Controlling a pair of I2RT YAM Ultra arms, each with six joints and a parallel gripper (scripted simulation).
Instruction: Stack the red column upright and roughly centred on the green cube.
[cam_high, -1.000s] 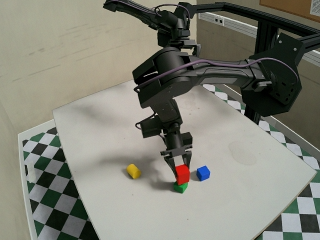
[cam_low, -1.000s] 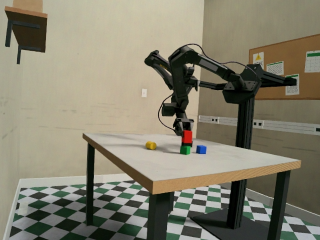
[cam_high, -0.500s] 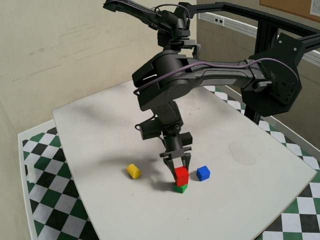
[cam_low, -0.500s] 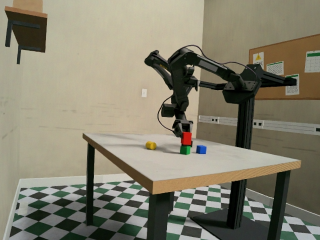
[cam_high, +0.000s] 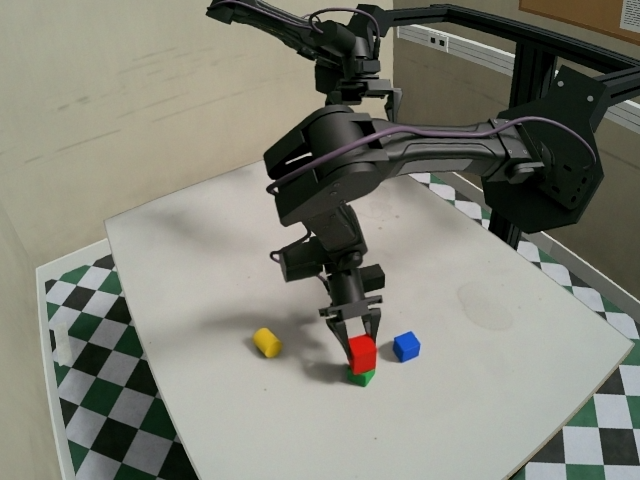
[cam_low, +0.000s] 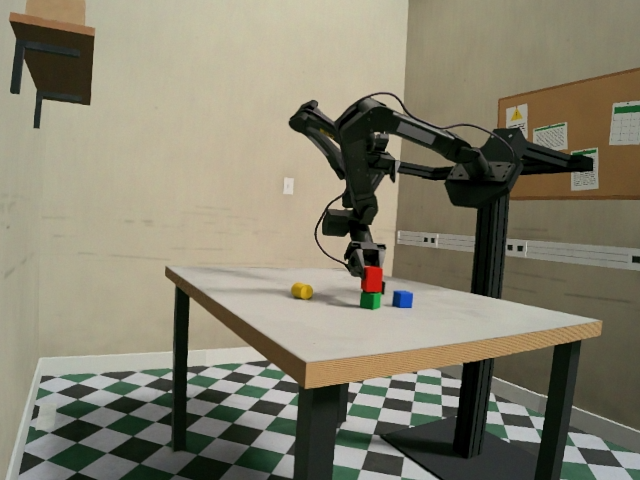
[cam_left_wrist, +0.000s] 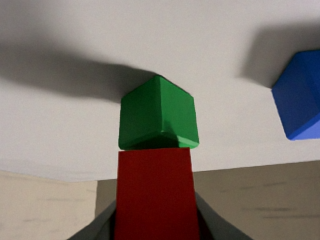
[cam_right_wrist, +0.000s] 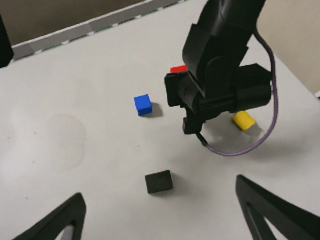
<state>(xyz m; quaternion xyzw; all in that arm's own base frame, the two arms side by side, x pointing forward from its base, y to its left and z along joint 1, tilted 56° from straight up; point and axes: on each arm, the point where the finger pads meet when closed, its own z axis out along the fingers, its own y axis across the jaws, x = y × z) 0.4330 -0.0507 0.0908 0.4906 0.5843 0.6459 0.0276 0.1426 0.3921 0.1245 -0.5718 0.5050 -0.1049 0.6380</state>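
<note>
The red column lies right at my left hand. The rest, counted from my left hand: blue cube 100 mm behind, 60 mm below; yellow cylinder 120 mm ahead, 150 mm to the right, 60 mm below; green cube 60 mm below.
</note>
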